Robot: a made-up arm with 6 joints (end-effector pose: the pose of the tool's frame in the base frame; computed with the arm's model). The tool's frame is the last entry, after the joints. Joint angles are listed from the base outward.
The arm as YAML. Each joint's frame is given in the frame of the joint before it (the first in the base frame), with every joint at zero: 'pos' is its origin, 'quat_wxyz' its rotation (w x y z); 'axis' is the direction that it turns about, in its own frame. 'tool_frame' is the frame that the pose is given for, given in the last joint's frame.
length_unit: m
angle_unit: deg
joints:
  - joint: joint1
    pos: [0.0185, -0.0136, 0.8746]
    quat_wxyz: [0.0, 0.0, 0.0, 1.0]
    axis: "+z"
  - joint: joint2
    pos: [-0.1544, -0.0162, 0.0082]
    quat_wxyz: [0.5, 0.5, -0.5, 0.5]
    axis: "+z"
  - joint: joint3
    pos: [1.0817, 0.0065, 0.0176]
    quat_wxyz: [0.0, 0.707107, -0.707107, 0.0]
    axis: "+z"
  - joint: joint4
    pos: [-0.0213, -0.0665, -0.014]
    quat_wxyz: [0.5, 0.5, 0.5, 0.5]
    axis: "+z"
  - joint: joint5
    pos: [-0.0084, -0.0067, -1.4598]
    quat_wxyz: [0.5, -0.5, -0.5, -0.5]
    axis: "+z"
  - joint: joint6
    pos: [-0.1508, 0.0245, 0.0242]
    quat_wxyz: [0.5, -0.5, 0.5, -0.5]
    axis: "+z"
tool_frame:
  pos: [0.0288, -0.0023, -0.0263]
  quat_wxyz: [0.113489, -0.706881, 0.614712, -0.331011]
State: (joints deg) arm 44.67 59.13 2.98 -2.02 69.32 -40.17
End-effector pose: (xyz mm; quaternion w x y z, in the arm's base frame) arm 1541.6 1497.5 279.6 0.8015 -0.1918 0.4842 -0.2938
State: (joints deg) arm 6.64 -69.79 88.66 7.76 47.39 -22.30
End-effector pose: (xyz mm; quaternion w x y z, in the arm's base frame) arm -2392.9 -257.7 1656.0 0.3125 0.7130 -0.6262 -0.0432
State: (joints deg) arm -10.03 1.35 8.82 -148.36 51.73 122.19
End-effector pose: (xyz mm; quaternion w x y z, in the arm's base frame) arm 1784.5 -350.5 2140.2 0.1570 -0.1431 0.7040 -0.6777
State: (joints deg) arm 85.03 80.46 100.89 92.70 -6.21 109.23
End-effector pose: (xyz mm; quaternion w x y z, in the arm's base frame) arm 251.9 2728.1 1687.3 0.1834 -0.1265 0.8110 0.5410
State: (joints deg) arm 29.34 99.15 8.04 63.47 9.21 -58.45
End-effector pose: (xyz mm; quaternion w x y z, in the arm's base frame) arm 1131.6 670.9 -955.3 0.2654 -0.8421 0.4019 -0.2429
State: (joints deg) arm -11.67 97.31 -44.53 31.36 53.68 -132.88
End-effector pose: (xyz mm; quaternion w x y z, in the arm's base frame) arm 102.2 51.5 -414.7 0.2625 -0.1697 -0.9487 0.0467
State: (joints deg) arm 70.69 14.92 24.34 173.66 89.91 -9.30
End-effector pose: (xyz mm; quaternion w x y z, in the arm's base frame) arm 564.7 1825.2 2054.6 0.2633 -0.1344 -0.9379 0.1816
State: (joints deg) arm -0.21 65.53 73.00 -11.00 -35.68 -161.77
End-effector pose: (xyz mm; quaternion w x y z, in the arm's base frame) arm 2750.6 26.6 1459.6 0.0932 0.5115 0.8319 0.1940
